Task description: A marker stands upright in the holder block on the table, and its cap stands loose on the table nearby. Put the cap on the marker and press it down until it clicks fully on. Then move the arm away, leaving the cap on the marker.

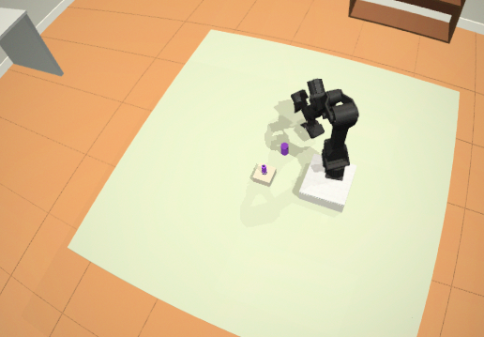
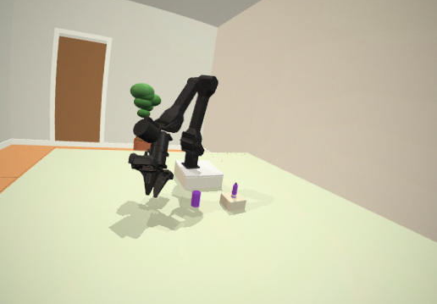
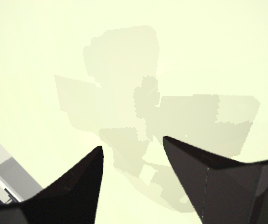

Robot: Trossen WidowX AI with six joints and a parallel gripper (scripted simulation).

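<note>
Now: gripper tip 20 mm short of the cap, 140 mm to the right of it and 20 mm above it. The rest, counted from my gripper tip: holder block (70 mm ahead, 270 mm to the left, 20 mm below).
</note>
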